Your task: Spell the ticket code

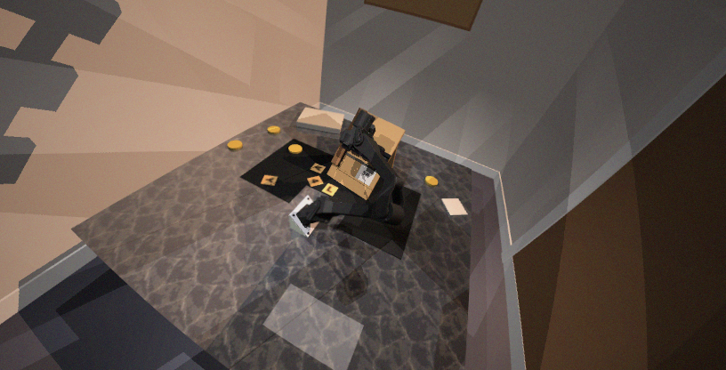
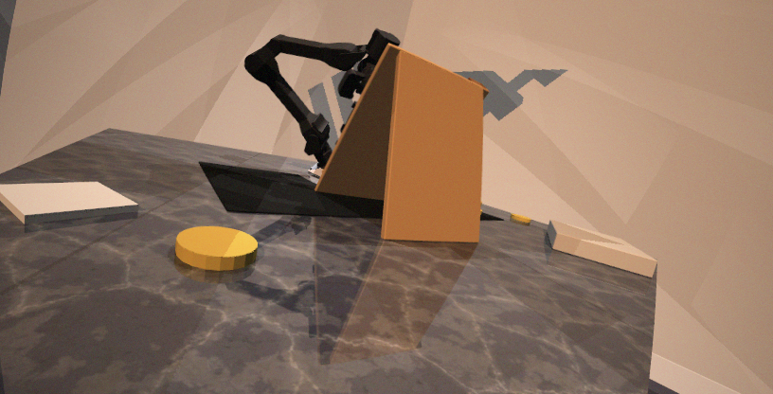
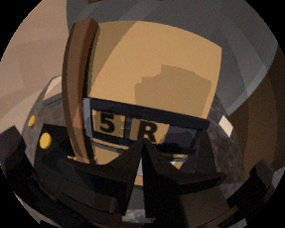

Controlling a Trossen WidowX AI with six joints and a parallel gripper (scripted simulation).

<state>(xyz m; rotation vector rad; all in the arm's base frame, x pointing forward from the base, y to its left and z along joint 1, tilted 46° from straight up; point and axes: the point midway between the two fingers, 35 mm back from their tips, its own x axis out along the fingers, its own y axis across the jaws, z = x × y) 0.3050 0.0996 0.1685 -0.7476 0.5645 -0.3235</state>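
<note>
My gripper tip is now 11 cm above the white ticket, 3 cm to the left of it and 3 cm past it. The rest, counted from my gripper tip: black mat (19 cm below, 14 cm behind, 7 cm to the left); pale flat box (47 cm to the left, 32 cm ahead, 17 cm below); pale card (47 cm to the right, 19 cm below, 13 cm ahead).
</note>
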